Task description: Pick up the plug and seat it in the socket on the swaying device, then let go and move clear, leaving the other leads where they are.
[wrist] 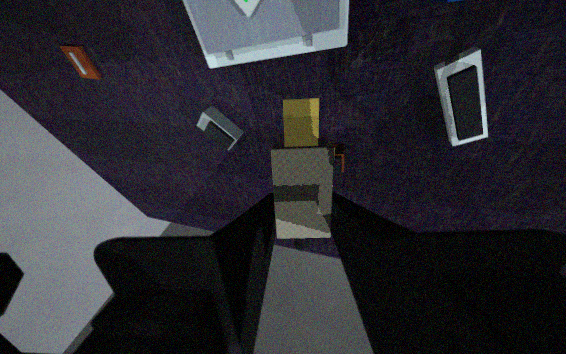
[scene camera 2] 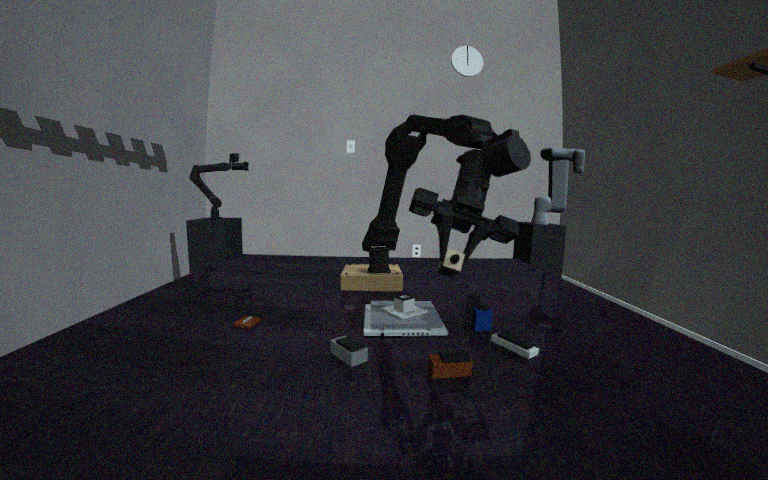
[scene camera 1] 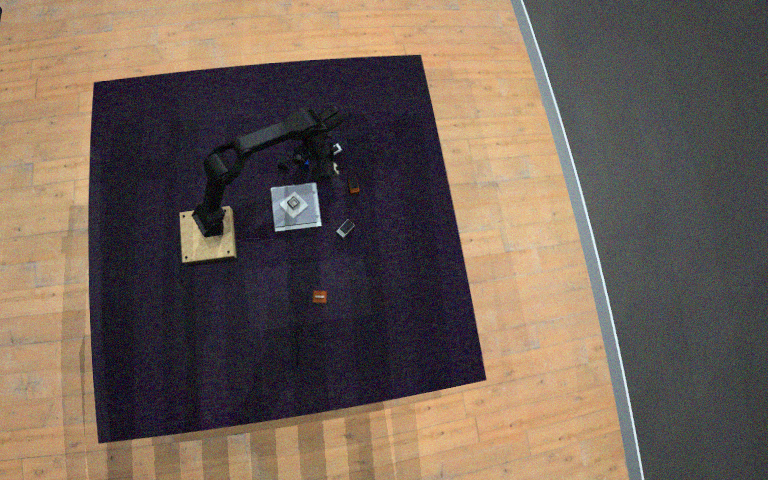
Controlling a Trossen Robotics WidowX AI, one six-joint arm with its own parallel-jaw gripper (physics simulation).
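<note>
The plug (scene camera 1: 335, 168) (scene camera 2: 454, 266) (wrist: 302, 167) has a cream body and a yellow tip (wrist: 301, 122). My gripper (scene camera 2: 453, 261) (wrist: 301, 198) is shut on the cream body and holds it in the air. In scene camera 2 the plug's dark round end faces the camera. The socket (scene camera 1: 293, 202) (scene camera 2: 403, 304) is a small block on a white plate (scene camera 2: 417, 313) (wrist: 247, 7) on the pale device (scene camera 1: 281, 223) (scene camera 2: 373, 323) (wrist: 275, 55). The plug is apart from the socket, which is outside the wrist view. Much of the gripper is hard to make out in scene camera 1.
Other leads lie around the device: a grey block (scene camera 1: 345, 228) (scene camera 2: 349, 350) (wrist: 221, 127), an orange block (scene camera 1: 353, 185) (scene camera 2: 450, 366), a white block (scene camera 2: 515, 345) (wrist: 467, 100) and a blue block (scene camera 2: 483, 319). A flat orange piece (scene camera 1: 319, 296) (scene camera 2: 247, 322) (wrist: 81, 62) lies farther off.
</note>
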